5 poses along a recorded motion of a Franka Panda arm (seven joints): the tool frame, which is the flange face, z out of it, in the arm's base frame.
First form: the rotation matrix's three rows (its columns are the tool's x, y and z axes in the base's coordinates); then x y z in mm. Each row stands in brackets.
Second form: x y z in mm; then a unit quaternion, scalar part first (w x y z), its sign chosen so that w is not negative. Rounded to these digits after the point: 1 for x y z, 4 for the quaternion. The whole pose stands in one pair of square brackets.
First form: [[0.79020, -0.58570, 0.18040], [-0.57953, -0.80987, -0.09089], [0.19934, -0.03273, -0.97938]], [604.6, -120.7, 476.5]
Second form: [604.6, -120.7, 476.5, 0.0154, 0.9460, -0.3079, 0.1004]
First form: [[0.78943, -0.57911, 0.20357], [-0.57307, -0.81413, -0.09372], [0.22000, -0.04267, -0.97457]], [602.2, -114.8, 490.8]
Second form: [602.2, -114.8, 490.8, 0.0135, 0.9458, -0.3046, 0.1120]
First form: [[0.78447, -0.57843, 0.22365], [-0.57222, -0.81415, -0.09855], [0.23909, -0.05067, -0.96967]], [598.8, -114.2, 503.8]
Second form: [598.8, -114.2, 503.8, 0.0127, 0.9445, -0.3046, 0.1225]
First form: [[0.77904, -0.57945, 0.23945], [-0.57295, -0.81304, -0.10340], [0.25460, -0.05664, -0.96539]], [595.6, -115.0, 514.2]
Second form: [595.6, -115.0, 514.2, 0.0124, 0.9431, -0.3055, 0.1310]
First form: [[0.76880, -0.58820, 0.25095], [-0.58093, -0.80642, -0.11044], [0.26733, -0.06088, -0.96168]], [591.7, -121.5, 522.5]
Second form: [591.7, -121.5, 522.5, 0.0132, 0.9403, -0.3108, 0.1378]
